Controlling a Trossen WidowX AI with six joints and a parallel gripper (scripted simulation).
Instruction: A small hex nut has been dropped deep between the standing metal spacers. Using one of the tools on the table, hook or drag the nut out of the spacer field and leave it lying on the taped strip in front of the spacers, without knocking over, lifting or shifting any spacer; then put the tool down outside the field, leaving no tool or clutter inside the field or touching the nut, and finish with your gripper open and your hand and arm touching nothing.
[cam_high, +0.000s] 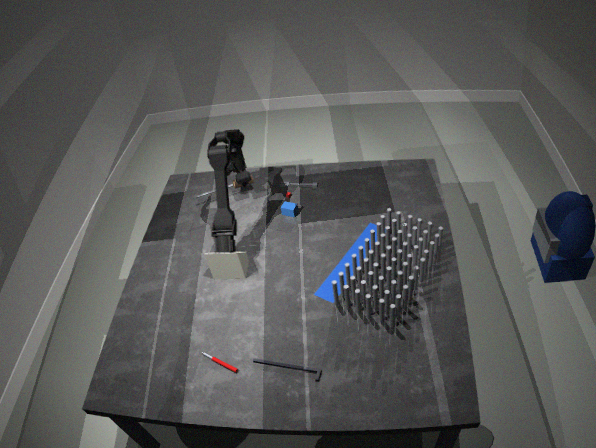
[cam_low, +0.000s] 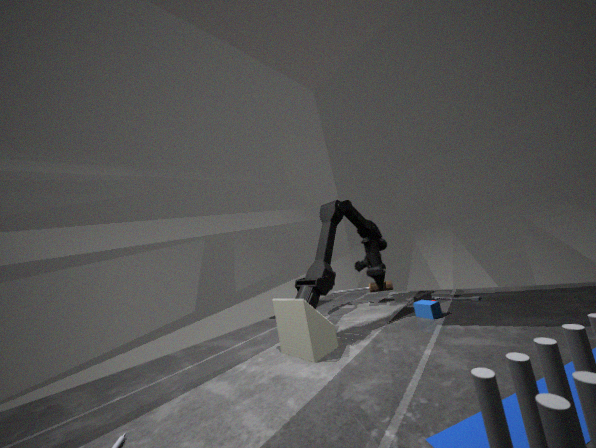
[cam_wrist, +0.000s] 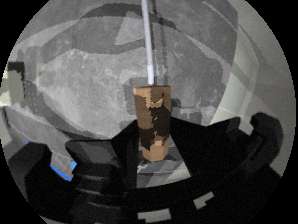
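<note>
Now: the small red piece 20 cm ahead of my gripper tip, 3 cm to the right of it and 4 cm below it. From my gripper tip the other things lie so: silver wrench: 23 cm ahead, 5 cm to the left, 5 cm below; then blue taped strip: 50 cm ahead, 40 cm to the right, 5 cm below; then blue cube: 22 cm ahead, 14 cm to the right, 3 cm below.
</note>
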